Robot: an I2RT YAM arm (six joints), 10 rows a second.
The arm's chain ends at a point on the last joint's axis. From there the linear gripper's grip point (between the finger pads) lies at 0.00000 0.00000 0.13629 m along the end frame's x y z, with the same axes.
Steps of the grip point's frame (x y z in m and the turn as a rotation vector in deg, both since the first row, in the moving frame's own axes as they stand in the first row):
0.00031, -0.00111, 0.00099, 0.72, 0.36, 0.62
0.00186, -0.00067, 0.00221, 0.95, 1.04, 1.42
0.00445, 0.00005, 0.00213, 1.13, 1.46, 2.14
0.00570, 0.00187, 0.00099, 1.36, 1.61, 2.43
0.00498, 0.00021, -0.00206, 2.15, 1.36, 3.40
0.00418, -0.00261, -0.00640, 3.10, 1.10, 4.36
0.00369, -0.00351, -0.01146, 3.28, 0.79, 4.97
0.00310, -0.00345, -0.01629, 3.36, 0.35, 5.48
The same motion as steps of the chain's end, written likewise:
-0.00056, 0.00060, 0.00100, 0.72, 0.36, 0.62
-0.00064, 0.00156, 0.00225, 0.95, 1.04, 1.42
0.00093, 0.00267, 0.00220, 1.13, 1.46, 2.14
0.00180, 0.00502, 0.00108, 1.36, 1.61, 2.43
0.00160, 0.00522, -0.00193, 2.15, 1.36, 3.40
0.00129, 0.00465, -0.00618, 3.10, 1.10, 4.36
0.00148, 0.00420, -0.01122, 3.28, 0.79, 4.97
0.00189, 0.00449, -0.01605, 3.36, 0.35, 5.48

